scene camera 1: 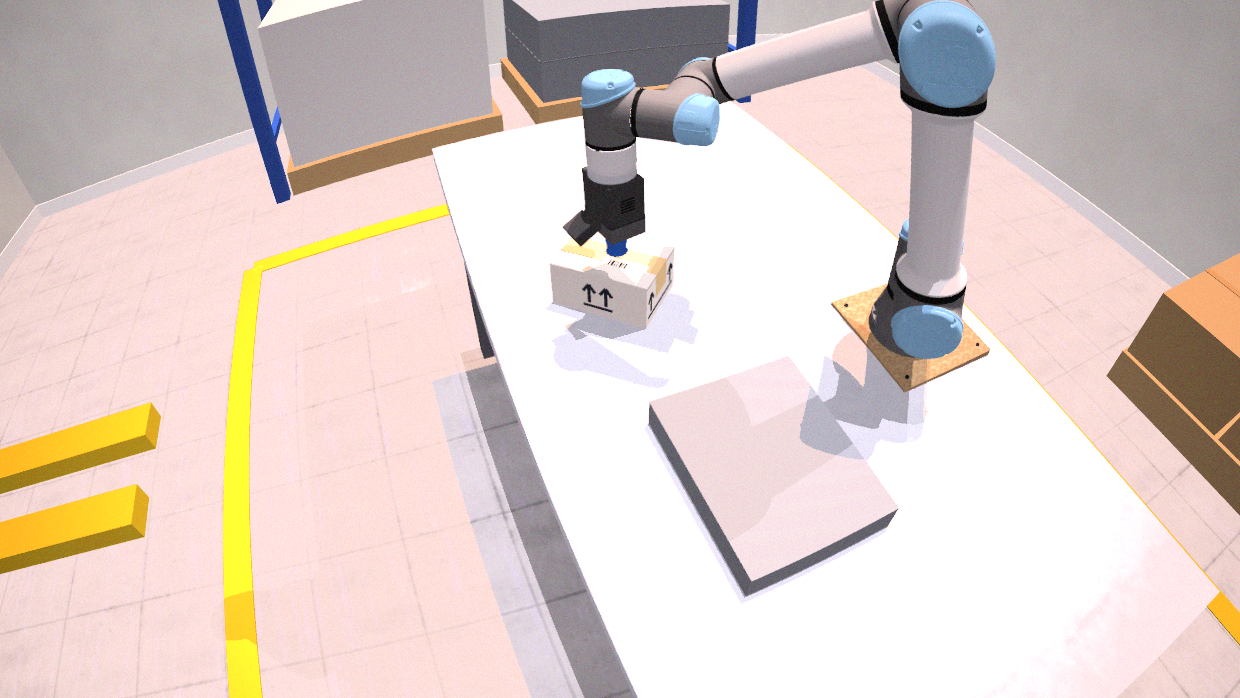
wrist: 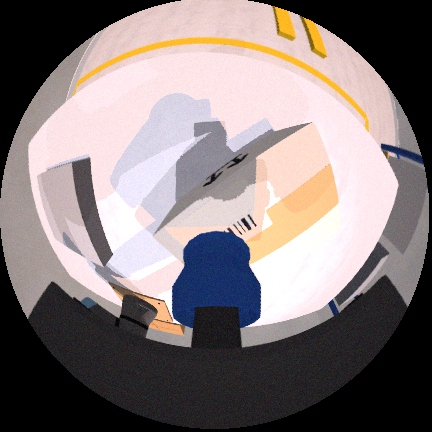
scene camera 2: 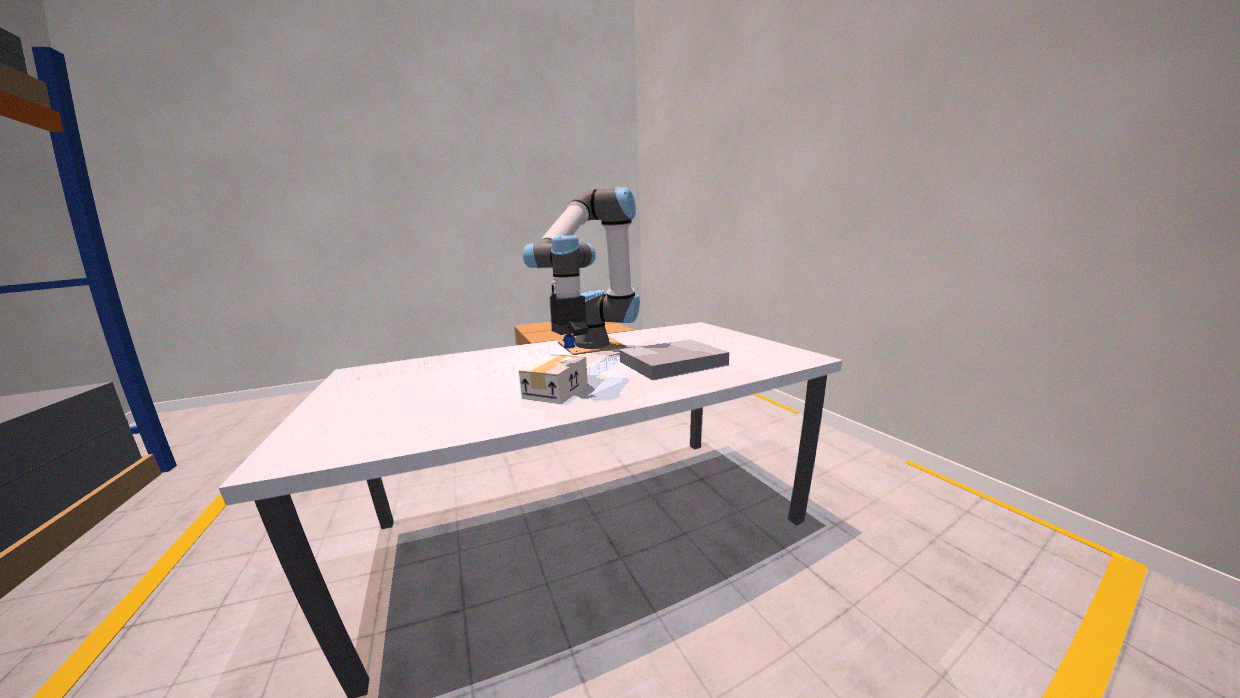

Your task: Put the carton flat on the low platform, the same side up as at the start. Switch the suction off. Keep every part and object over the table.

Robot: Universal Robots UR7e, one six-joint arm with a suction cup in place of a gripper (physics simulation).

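Places are measured from the arm's base along level axes (x ahead, y left, z up), in centimetres.
Pixels of known places: hand, its tool point: (scene camera 1: 616, 250) (wrist: 216, 259) (scene camera 2: 569, 346); arm's base, origin of its link: (wrist: 140, 304) (scene camera 2: 592, 343).
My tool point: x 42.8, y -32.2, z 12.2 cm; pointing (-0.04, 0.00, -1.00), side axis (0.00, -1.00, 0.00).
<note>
Ahead of a thing's pixels: the offset from my tool point to its top centre. Level surfaces: height alone.
The carton @(dx -1.9, dy -4.7, dz -4.5 cm) (scene camera 1: 577, 279) (scene camera 2: 539, 383) (wrist: 300, 145) is a white box with tan tape, a barcode on top and black arrows pointing up on its sides. It sits flat and upright on the white table @(dz -13.3 cm) (scene camera 1: 997, 520) (scene camera 2: 433, 407). My gripper (scene camera 1: 616, 252) (scene camera 2: 569, 344) (wrist: 216, 242), a blue suction cup, is open and holds nothing. It points down over the carton's top near the barcode, with a small gap showing in the second scene view. The low platform @(dx -0.2, dy +41.4, dz -8.5 cm) (scene camera 1: 763, 485) (scene camera 2: 676, 356) (wrist: 61, 200) is a flat grey slab, apart from the carton and nearer the camera in the first scene view.
My arm's base stands on a wooden plate (scene camera 1: 944, 367) beside the platform. A blue rack post (scene camera 1: 251, 95) (scene camera 2: 95, 251) and large boxes on pallets stand beyond the table's far end. Brown boxes (scene camera 1: 1201, 346) stand off the table at the right. Yellow bars (scene camera 1: 78, 446) lie left.
</note>
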